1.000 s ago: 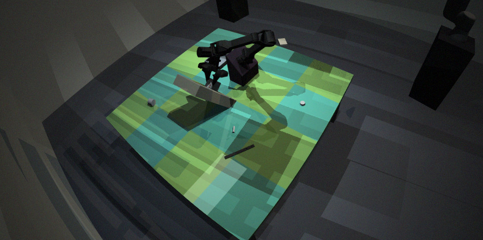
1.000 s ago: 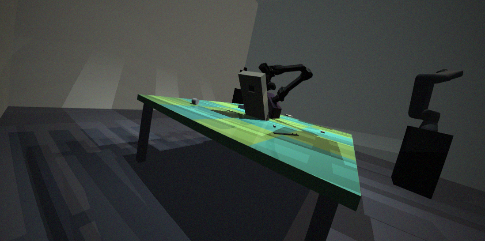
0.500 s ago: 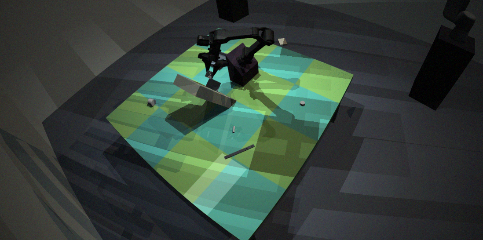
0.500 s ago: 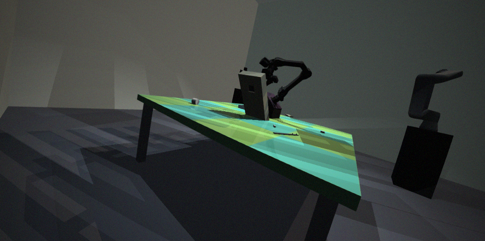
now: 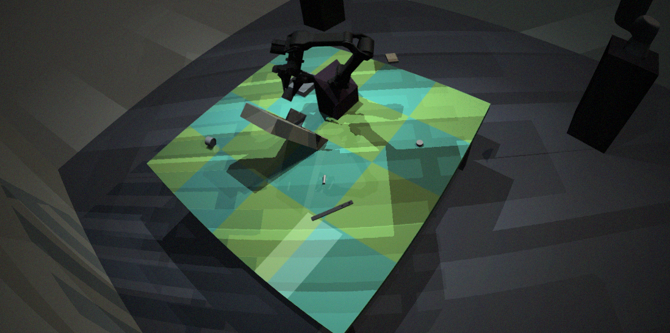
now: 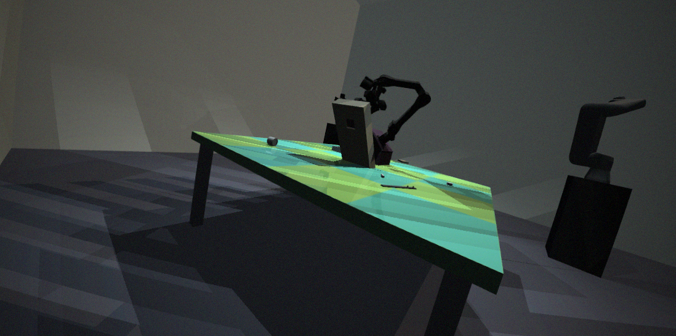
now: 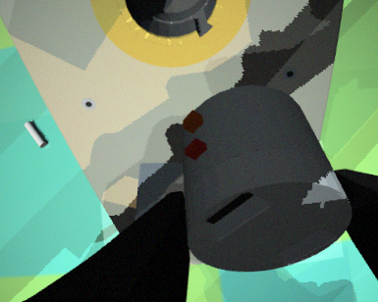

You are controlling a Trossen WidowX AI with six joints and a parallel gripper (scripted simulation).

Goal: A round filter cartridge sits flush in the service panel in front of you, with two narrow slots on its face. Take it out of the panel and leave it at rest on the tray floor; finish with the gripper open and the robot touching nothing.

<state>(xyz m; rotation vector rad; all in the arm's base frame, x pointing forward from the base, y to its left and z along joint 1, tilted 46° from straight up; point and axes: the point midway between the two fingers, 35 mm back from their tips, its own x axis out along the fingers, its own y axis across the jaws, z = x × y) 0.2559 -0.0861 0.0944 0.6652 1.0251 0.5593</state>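
The square grey tray is 30 cm to the right of my gripper tip, 28 cm behind it and 26 cm below it. From my gripper tip the other things lie so: small pale peg 26 cm below, 25 cm to the left, 9 cm ahead; round grey filter cartridge right at my gripper tip; service panel 12 cm below, 7 cm ahead, 3 cm to the left.
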